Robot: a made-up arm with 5 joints.
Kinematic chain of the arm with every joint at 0, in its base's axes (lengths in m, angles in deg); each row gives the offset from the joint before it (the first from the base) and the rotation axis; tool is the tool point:
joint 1: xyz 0 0 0.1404 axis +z
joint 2: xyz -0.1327 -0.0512 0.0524 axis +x
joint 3: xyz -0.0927 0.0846 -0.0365 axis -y
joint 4: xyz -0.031 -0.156 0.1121 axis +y
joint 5: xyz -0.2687 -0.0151 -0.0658 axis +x
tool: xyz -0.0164 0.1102 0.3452
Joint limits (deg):
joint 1: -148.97..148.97
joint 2: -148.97..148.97
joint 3: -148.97..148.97
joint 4: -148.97..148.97
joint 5: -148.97..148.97
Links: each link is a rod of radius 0.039 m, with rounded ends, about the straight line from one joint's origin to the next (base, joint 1, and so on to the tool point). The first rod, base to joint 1, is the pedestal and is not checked.
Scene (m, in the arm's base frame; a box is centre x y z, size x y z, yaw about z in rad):
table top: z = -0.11
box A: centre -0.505 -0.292 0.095 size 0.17 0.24 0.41 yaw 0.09
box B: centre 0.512 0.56 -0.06 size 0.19 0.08 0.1 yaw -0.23
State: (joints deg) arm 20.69 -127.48 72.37 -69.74 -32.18
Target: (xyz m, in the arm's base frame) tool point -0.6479 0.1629 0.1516
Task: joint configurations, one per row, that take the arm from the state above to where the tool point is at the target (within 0.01 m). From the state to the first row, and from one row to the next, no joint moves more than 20 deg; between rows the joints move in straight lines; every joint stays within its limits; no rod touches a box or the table.
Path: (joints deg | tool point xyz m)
1: 16.68 -131.06 71.44 -75.73 -12.95 | -0.1075 -0.4611 0.3758
2: 12.67 -134.64 70.51 -81.72 6.29 | -0.1445 -0.3786 0.4965
3: 8.66 -138.22 69.58 -87.71 25.52 | -0.1560 -0.2474 0.5867
4: 4.65 -141.81 68.65 -93.71 44.76 | -0.1408 -0.0853 0.6278
5: 0.64 -145.39 67.72 -99.70 63.99 | -0.1038 0.0839 0.6088
6: -3.37 -148.97 66.79 -105.69 83.23 | -0.0552 0.2361 0.5288
7: -8.87 -143.66 61.38 -94.29 66.23 | -0.1384 0.0900 0.6355
8: -14.38 -138.34 55.98 -82.90 49.24 | -0.2945 -0.0184 0.6528
9: -19.88 -133.03 50.57 -71.50 32.25 | -0.4678 -0.0535 0.5833
10: -25.38 -127.72 45.17 -60.11 15.26 | -0.6016 -0.0143 0.4524
11: -30.88 -122.40 39.76 -48.71 -1.73 | -0.6617 0.0710 0.2968
12: -36.39 -117.09 34.36 -37.31 -18.72 | -0.6479 0.1630 0.1516

